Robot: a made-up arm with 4 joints. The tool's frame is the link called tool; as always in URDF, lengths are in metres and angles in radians. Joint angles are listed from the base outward. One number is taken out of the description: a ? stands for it. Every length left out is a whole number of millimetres.
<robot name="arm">
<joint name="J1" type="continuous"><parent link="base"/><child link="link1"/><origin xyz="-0.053 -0.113 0.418" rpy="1.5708 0.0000 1.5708"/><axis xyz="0 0 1"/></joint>
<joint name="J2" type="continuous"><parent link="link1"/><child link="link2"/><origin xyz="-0.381 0.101 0.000" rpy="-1.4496 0.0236 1.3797"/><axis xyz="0 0 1"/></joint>
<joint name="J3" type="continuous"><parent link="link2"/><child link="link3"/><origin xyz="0.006 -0.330 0.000" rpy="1.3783 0.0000 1.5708"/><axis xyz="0 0 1"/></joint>
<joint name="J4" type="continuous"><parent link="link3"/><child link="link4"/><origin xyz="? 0.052 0.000" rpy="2.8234 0.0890 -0.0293"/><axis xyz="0 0 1"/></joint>
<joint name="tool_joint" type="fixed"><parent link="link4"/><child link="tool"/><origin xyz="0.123 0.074 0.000" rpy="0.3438 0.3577 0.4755"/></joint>
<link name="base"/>
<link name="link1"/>
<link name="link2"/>
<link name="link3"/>
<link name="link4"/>
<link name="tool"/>
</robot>
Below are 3 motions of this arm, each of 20 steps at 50 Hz.
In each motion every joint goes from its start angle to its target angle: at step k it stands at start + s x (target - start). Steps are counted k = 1, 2, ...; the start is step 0. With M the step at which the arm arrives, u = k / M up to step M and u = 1 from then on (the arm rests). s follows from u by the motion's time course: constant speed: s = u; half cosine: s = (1 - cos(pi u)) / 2; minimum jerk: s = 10 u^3 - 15 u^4 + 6 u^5.
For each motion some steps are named. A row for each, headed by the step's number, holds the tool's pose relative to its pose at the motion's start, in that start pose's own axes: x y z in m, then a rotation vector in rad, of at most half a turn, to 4 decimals.
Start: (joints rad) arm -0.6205 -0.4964 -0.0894 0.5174
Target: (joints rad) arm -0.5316 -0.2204 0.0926 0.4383
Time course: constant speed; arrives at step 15
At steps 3, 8, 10, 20:
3: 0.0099 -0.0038 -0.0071 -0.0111 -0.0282 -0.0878
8: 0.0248 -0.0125 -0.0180 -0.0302 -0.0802 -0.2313
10: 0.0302 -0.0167 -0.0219 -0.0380 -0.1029 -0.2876
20: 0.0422 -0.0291 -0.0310 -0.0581 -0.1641 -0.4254

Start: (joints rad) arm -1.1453 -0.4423 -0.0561 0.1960
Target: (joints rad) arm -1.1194 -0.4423 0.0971 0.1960
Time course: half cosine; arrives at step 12
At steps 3, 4, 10, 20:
3: -0.0008 -0.0013 0.0009 0.0081 0.0017 -0.0228
4: -0.0014 -0.0023 0.0015 0.0139 0.0029 -0.0389
10: -0.0057 -0.0085 0.0054 0.0512 0.0099 -0.1456
20: -0.0062 -0.0091 0.0057 0.0548 0.0105 -0.1561

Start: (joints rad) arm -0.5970 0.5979 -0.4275 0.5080
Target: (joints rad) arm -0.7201 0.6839 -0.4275 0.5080
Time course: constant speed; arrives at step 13
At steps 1, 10, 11, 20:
1: 0.0043 0.0023 -0.0019 0.0016 -0.0088 -0.0061
10: 0.0445 0.0227 -0.0162 0.0176 -0.0866 -0.0634
11: 0.0491 0.0250 -0.0175 0.0195 -0.0951 -0.0699
20: 0.0583 0.0294 -0.0199 0.0234 -0.1119 -0.0832

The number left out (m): -0.047
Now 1 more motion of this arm.
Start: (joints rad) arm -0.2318 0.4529 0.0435 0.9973
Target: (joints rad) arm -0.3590 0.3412 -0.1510 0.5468
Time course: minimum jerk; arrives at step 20
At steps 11, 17, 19, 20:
11: 0.0006 -0.0079 0.0191 0.1125 -0.1053 -0.0946
17: -0.0004 -0.0152 0.0295 0.1902 -0.1703 -0.1535
19: -0.0005 -0.0157 0.0301 0.1955 -0.1745 -0.1574
20: -0.0005 -0.0157 0.0301 0.1958 -0.1747 -0.1576

